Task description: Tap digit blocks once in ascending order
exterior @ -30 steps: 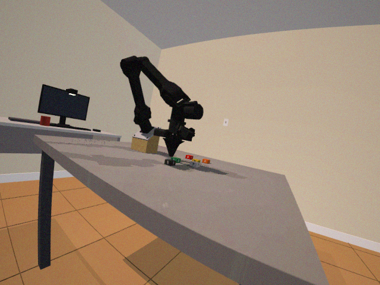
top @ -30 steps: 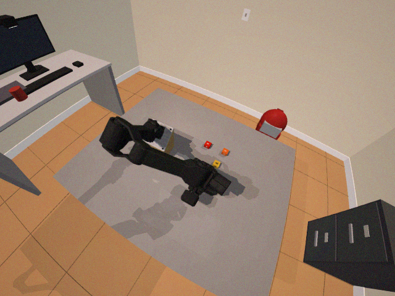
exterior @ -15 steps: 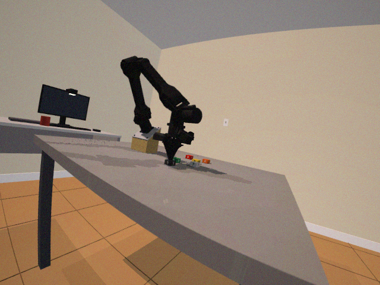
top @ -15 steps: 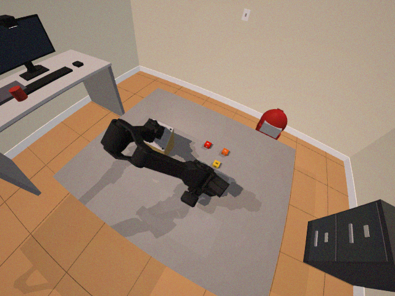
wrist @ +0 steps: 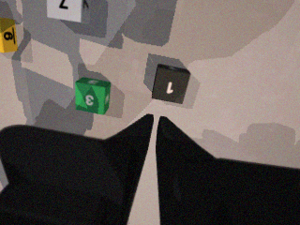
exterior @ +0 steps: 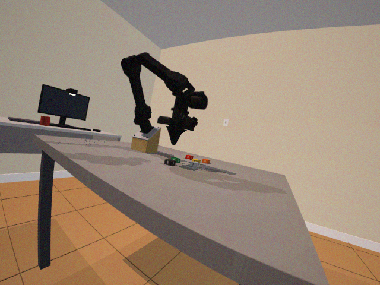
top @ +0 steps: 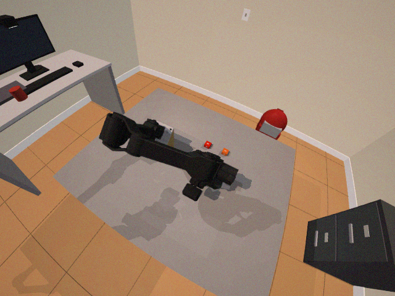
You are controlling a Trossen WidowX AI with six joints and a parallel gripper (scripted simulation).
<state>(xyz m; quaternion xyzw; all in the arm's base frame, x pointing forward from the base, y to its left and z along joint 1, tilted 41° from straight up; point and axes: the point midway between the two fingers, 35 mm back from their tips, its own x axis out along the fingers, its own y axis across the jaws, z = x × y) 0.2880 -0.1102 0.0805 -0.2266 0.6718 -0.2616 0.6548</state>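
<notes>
Now: gripper tip 27 cm to the right of the orange block, 7 cm above it and 5 cm short of it. The rest, counted from my gripper tip: black block: 7 cm below, 1 cm to the right, 1 cm ahead; then green block: 7 cm to the left, 7 cm below, 2 cm behind; then white block: 9 cm to the left, 7 cm below, 7 cm ahead.
</notes>
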